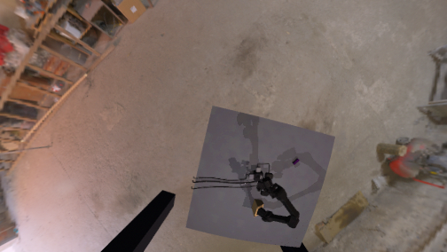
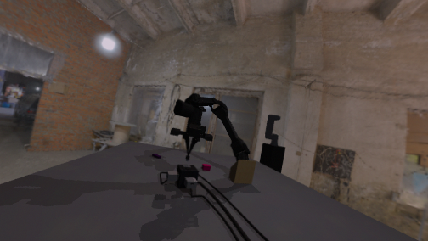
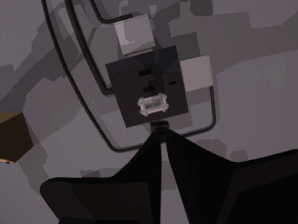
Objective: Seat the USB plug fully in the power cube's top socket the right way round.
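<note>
My gripper tip is now 2 cm above the pale USB plug. Also, from my gripper tip: magenta block: 14 cm behind, 20 cm to the right, 12 cm below; then small purple piece: 19 cm ahead, 33 cm to the right, 13 cm below.
</note>
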